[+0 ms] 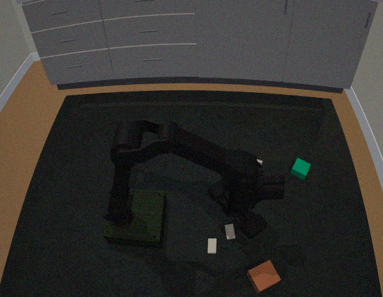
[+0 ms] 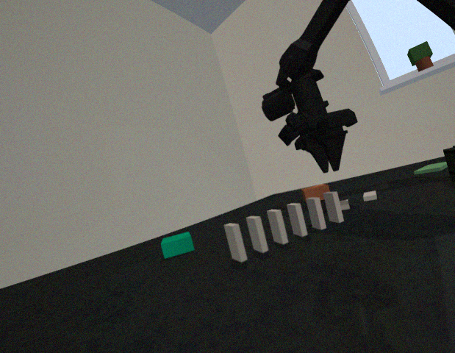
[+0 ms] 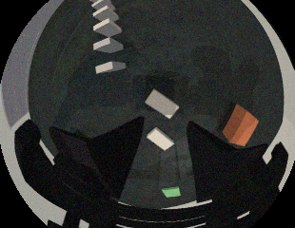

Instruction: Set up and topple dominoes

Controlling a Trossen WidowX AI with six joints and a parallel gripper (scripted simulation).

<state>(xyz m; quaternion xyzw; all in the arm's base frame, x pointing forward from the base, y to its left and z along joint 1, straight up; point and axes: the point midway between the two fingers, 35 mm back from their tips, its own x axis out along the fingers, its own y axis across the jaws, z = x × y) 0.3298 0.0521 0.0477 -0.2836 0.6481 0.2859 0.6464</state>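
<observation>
Now: gripper tip 150 mm to the left of the orange block, 120 mm short of it and 60 mm above it. Also, from my gripper tip: green cube (270 mm to the left, 220 mm ahead, 60 mm below).
</observation>
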